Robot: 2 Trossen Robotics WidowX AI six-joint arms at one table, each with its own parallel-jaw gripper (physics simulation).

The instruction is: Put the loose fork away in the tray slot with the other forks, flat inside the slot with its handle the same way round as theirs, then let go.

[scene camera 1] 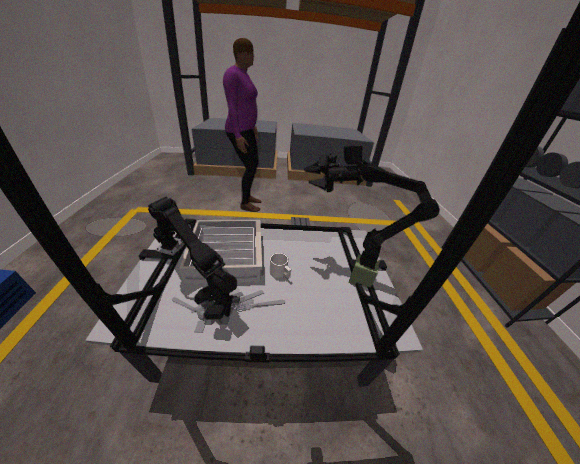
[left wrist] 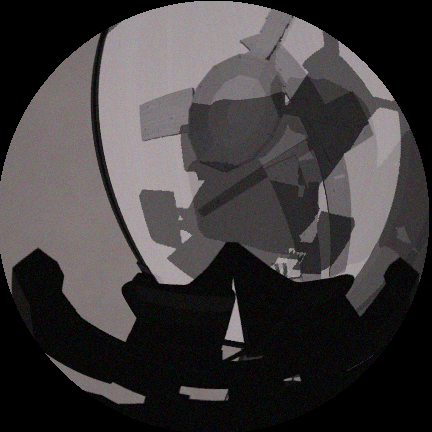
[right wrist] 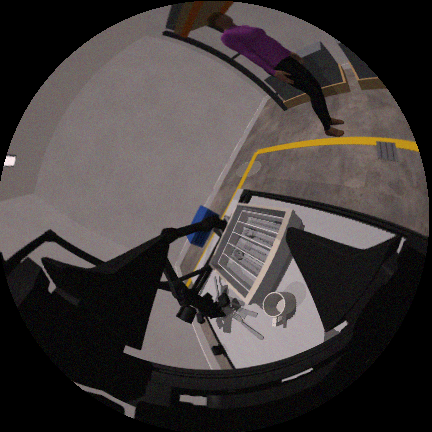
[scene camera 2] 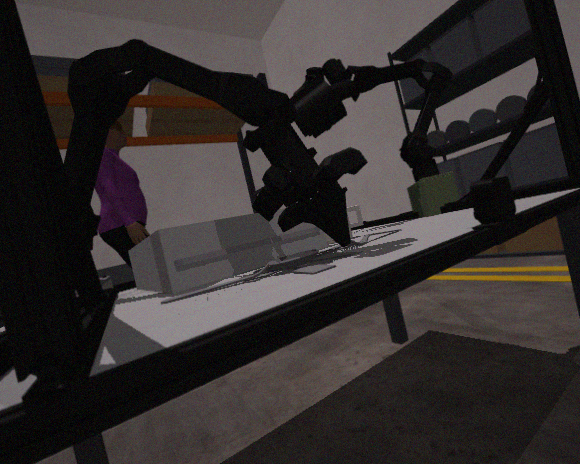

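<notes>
The loose fork (scene camera 1: 262, 304) (right wrist: 252, 329) lies flat on the white table in front of the tray, with other loose cutlery around it. Its tines show in the left wrist view (left wrist: 287, 266) just above my fingertips. My left gripper (scene camera 1: 214, 312) (scene camera 2: 343, 240) (left wrist: 230, 247) is shut and empty, with its tips down at the table beside the fork's tine end. The cutlery tray (scene camera 1: 259, 250) (right wrist: 275, 250) (scene camera 2: 196, 258) stands behind it, with cutlery lying in its long slots. My right gripper (scene camera 1: 321, 179) (right wrist: 228, 237) is open and empty, high up beyond the table's back edge.
A grey mug (scene camera 1: 280, 263) (right wrist: 276, 304) (scene camera 2: 355, 214) stands to the right of the tray. More loose cutlery (scene camera 1: 184, 304) lies left of my left gripper. A person in a purple top (scene camera 1: 242, 115) stands behind the table. Black frame bars run round the table edges.
</notes>
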